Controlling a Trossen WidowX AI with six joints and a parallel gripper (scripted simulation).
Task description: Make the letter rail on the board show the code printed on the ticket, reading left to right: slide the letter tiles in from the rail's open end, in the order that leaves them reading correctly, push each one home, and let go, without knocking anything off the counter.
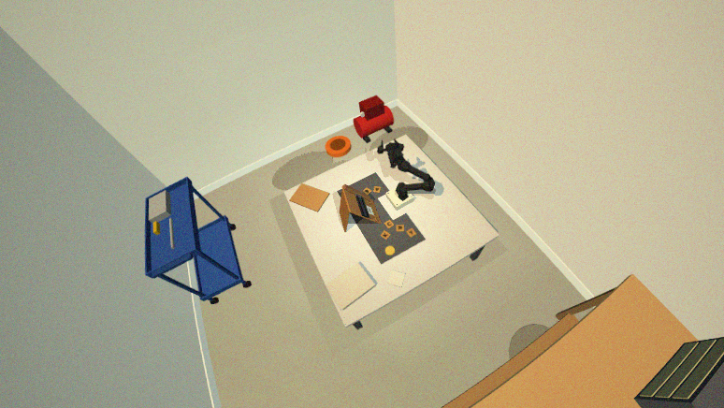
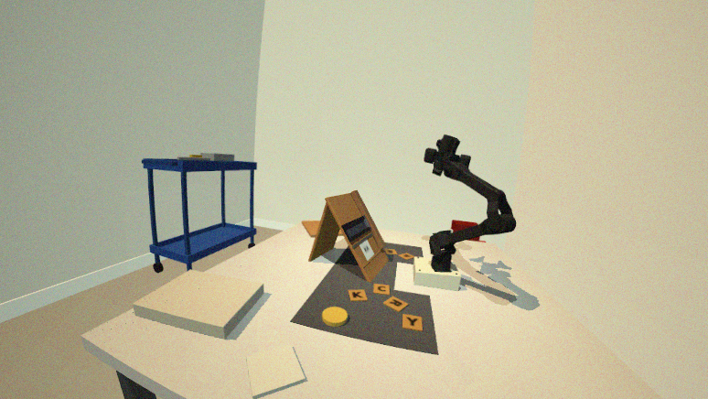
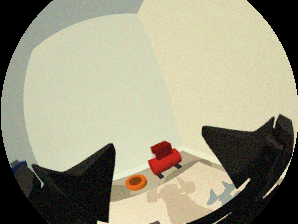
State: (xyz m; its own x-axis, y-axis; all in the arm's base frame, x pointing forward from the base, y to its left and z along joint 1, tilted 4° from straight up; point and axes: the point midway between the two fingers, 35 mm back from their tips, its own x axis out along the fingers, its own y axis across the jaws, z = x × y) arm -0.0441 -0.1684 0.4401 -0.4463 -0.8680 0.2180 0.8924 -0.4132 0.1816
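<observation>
The white ticket is 34 cm ahead of my gripper tip, 17 cm to the left of it and 41 cm below it. Also, from my gripper tip: yellow disc 40 cm ahead, 50 cm to the left, 49 cm below; dark mat 24 cm ahead, 19 cm to the left, 50 cm below; orange sheet 64 cm ahead, 32 cm to the right, 49 cm below.
</observation>
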